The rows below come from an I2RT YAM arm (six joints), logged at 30 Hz.
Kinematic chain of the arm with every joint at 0, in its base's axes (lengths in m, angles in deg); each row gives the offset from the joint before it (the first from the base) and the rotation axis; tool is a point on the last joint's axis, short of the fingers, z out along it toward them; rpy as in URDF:
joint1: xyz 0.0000 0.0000 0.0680 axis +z
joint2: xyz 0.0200 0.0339 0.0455 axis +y
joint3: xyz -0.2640 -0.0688 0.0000 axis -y
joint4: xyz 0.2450 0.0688 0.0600 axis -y
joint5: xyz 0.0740 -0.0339 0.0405 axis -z
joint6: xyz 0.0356 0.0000 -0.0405 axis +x
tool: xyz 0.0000 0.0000 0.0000 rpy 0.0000 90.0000 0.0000
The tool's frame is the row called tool.
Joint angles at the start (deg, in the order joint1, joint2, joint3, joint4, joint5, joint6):
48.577 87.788 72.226 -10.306 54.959 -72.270
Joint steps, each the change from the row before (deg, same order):
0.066 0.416 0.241 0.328 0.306 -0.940
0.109 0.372 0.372 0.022 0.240 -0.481
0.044 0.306 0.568 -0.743 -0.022 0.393
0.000 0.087 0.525 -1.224 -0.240 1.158
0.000 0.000 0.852 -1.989 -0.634 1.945
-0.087 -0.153 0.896 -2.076 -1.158 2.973
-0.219 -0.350 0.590 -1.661 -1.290 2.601
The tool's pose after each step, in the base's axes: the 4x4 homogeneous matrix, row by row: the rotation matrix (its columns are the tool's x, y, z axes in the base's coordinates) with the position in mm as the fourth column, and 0 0 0 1 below. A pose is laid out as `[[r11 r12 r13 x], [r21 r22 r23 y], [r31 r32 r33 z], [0 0 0 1]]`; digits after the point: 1 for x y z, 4 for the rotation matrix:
[[-0.1417 -0.2567 0.9560 252.4], [-0.9866 -0.0425 -0.1577 242.5], [0.0811 -0.9656 -0.2472 327.8], [0 0 0 1]]
[[-0.1416 -0.2564 0.9561 253.1], [-0.9858 -0.0512 -0.1597 244.1], [0.0899 -0.9652 -0.2455 327.9], [0 0 0 1]]
[[-0.1417 -0.2608 0.9549 253.6], [-0.9858 -0.0507 -0.1602 245.1], [0.0902 -0.9640 -0.2499 328.4], [0 0 0 1]]
[[-0.1425 -0.2679 0.9529 253.5], [-0.9865 -0.0405 -0.1589 245.2], [0.0812 -0.9626 -0.2585 329.1], [0 0 0 1]]
[[-0.1409 -0.2790 0.9499 253.0], [-0.9881 -0.0208 -0.1526 244.9], [0.0623 -0.9601 -0.2728 331.0], [0 0 0 1]]
[[-0.1388 -0.2901 0.9469 252.4], [-0.9901 0.0191 -0.1392 244.1], [0.0223 -0.9568 -0.2898 333.9], [0 0 0 1]]
[[-0.1365 -0.3003 0.9440 251.8], [-0.9905 0.0574 -0.1250 242.1], [-0.0167 -0.9521 -0.3053 336.6], [0 0 0 1]]

